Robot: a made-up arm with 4 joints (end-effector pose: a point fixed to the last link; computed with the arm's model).
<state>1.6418 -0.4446 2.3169 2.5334</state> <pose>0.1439 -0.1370 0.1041 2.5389 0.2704 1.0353</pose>
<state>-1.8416 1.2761 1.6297 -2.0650</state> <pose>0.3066 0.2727 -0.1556 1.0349 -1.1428 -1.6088</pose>
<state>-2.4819 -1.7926 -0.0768 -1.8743</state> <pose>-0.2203 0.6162 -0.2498 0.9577 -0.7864 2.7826</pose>
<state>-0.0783 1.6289 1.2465 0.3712</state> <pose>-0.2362 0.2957 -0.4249 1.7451 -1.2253 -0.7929</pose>
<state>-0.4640 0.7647 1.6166 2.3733</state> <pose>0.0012 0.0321 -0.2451 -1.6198 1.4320 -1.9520</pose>
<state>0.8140 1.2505 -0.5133 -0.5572</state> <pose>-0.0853 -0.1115 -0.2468 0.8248 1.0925 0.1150</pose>
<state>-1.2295 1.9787 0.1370 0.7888</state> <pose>0.4353 0.3314 -0.1768 2.4062 -0.4483 1.5615</pose>
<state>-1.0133 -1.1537 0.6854 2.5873</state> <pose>-0.4610 0.1756 0.2052 0.8686 -0.5813 1.3100</pose>
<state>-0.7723 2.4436 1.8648 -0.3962</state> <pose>-0.1606 0.7590 -0.2494 2.1068 -0.6250 -1.4870</pose>
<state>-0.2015 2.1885 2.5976 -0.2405</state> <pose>-0.1219 0.8474 -0.1068 0.9132 -1.0233 -2.5645</pose>
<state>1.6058 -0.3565 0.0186 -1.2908</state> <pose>0.5030 0.0419 0.0496 -1.2517 1.1796 1.2816</pose>
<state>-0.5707 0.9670 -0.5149 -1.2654</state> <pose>0.1601 -0.1437 0.0548 -0.4117 -0.3294 0.3643</pose>
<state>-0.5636 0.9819 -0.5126 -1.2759</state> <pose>0.1624 -0.1406 0.0483 -0.4065 -0.3295 0.3677</pose>
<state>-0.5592 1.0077 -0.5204 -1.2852</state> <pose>0.1702 -0.1343 0.0392 -0.3930 -0.3302 0.3835</pose>
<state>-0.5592 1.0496 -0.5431 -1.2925</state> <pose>0.1859 -0.1229 0.0267 -0.3671 -0.3329 0.4178</pose>
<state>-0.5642 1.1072 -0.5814 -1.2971</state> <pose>0.2094 -0.1050 0.0116 -0.3294 -0.3388 0.4717</pose>
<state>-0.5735 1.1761 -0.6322 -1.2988</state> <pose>0.2382 -0.0805 -0.0039 -0.2838 -0.3487 0.5417</pose>
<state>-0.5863 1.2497 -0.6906 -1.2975</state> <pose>0.2691 -0.0506 -0.0171 -0.2357 -0.3625 0.6214</pose>
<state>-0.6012 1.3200 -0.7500 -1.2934</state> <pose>0.2982 -0.0184 -0.0261 -0.1911 -0.3789 0.7023</pose>
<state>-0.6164 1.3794 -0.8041 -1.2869</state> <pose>0.3227 0.0118 -0.0304 -0.1546 -0.3949 0.7756</pose>
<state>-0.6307 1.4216 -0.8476 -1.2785</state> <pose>0.3406 0.0355 -0.0305 -0.1297 -0.4075 0.8335</pose>
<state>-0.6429 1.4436 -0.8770 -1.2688</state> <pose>0.3517 0.0497 -0.0279 -0.1167 -0.4145 0.8710</pose>
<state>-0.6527 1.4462 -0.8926 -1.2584</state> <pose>0.3568 0.0539 -0.0237 -0.1145 -0.4152 0.8881</pose>
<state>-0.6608 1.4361 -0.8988 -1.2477</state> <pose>0.3579 0.0514 -0.0187 -0.1190 -0.4119 0.8913</pose>
